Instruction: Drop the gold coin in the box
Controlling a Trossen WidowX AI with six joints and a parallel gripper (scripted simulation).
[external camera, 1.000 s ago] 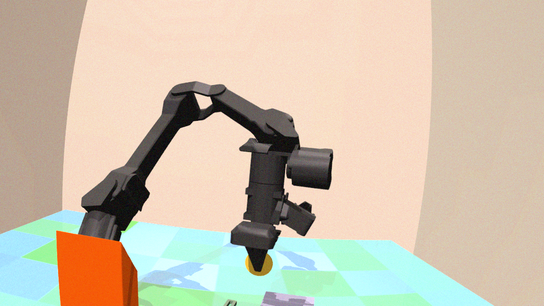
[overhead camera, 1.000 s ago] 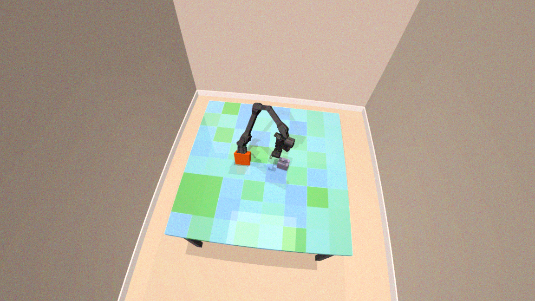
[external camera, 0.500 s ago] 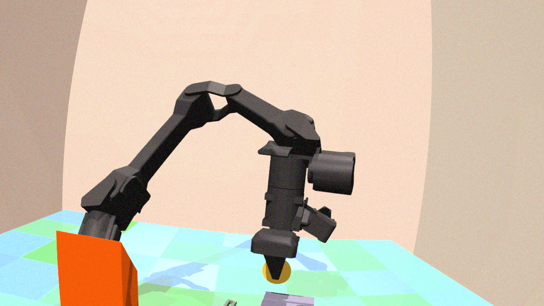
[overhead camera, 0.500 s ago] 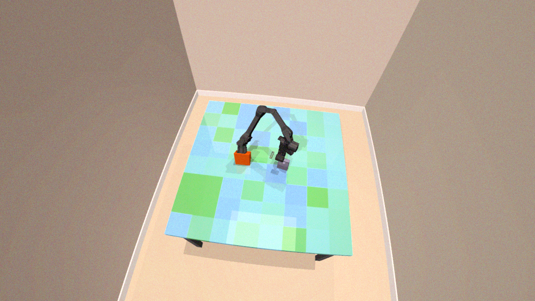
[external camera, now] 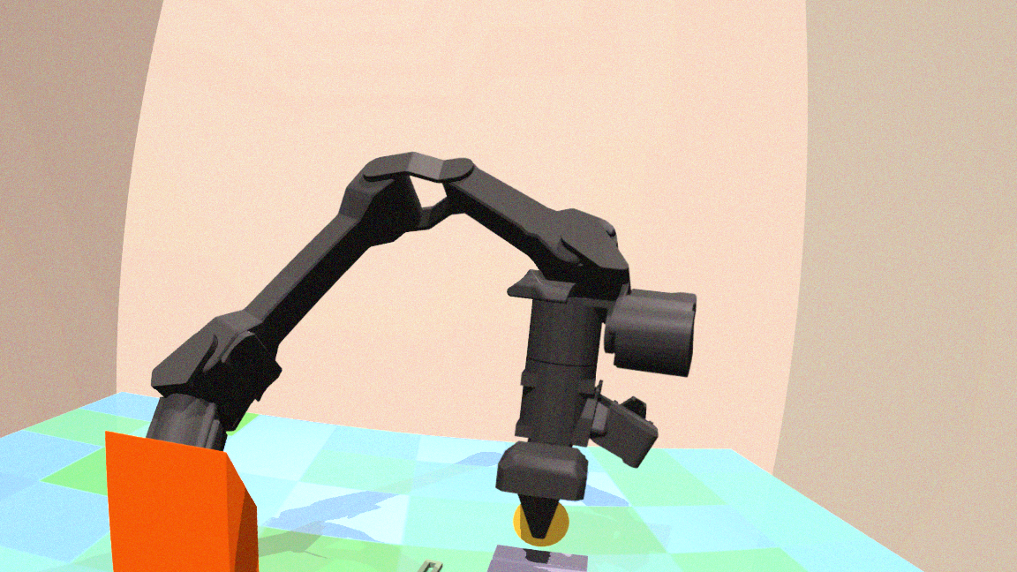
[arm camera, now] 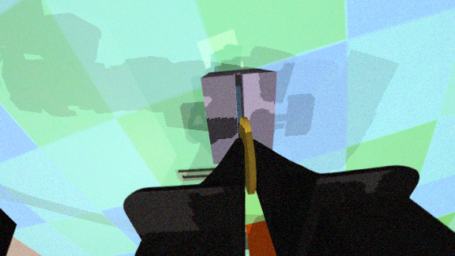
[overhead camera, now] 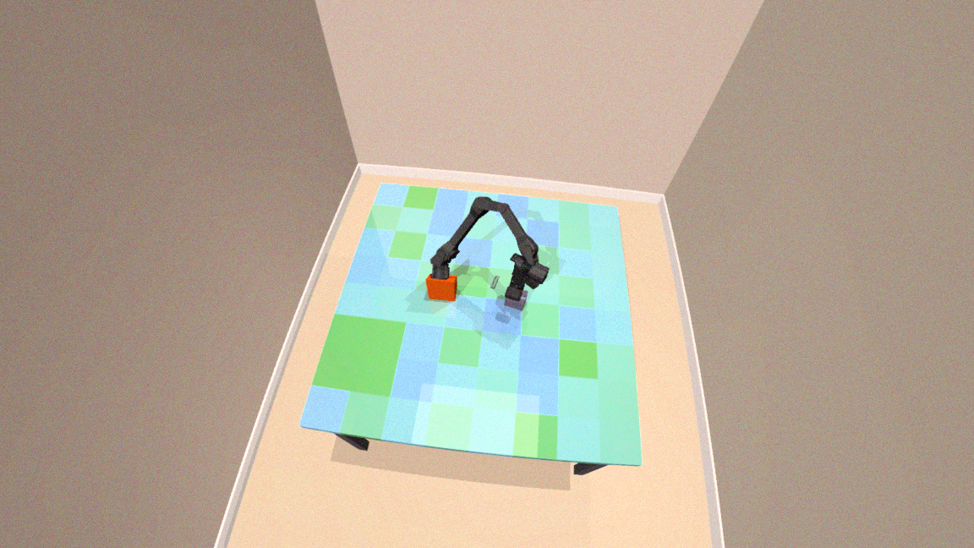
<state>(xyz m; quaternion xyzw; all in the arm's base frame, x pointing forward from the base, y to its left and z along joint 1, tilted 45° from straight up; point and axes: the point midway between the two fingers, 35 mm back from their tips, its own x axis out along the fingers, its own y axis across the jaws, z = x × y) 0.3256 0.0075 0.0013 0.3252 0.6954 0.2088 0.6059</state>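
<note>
Now: gripper tip 1 cm below the gold coin.
</note>
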